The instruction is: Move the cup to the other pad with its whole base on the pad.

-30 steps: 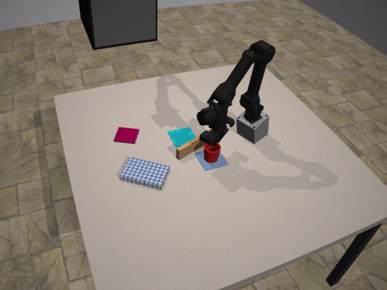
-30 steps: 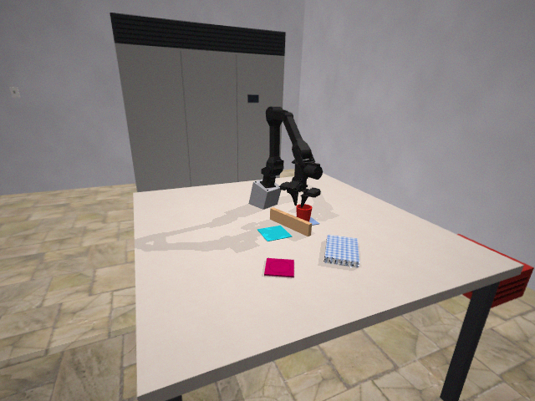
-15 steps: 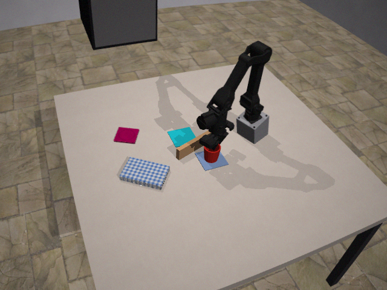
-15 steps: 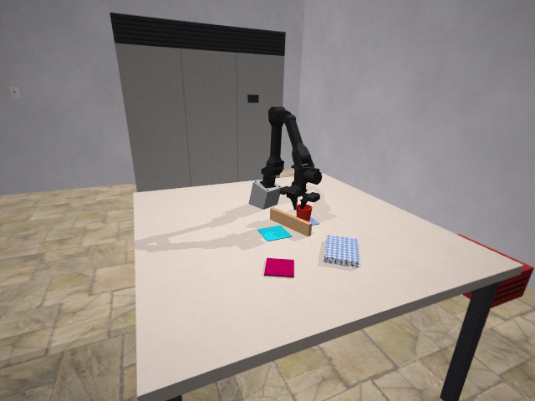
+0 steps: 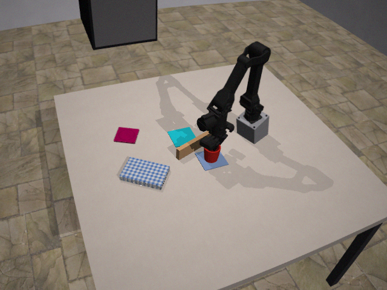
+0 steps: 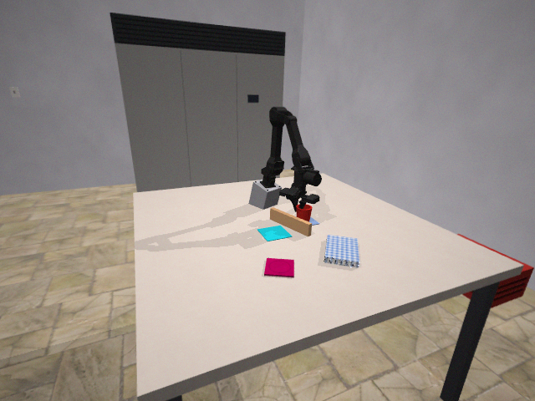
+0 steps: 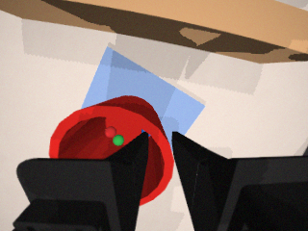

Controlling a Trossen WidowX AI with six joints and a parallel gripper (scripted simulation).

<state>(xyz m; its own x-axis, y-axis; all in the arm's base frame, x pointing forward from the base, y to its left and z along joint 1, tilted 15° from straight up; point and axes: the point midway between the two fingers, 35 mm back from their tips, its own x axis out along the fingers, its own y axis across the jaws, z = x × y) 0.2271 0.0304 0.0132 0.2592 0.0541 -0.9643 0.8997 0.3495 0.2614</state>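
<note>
Right now the red cup is 30 mm ahead of my hand, 10 mm to the left of it and 50 mm below it. From my hand the other things lie so: green marble (30 mm ahead, 30 mm to the left, 60 mm below); wooden bar (40 mm ahead, 80 mm to the right, 50 mm below); red marble (40 mm ahead, 20 mm to the left, 60 mm below).
</note>
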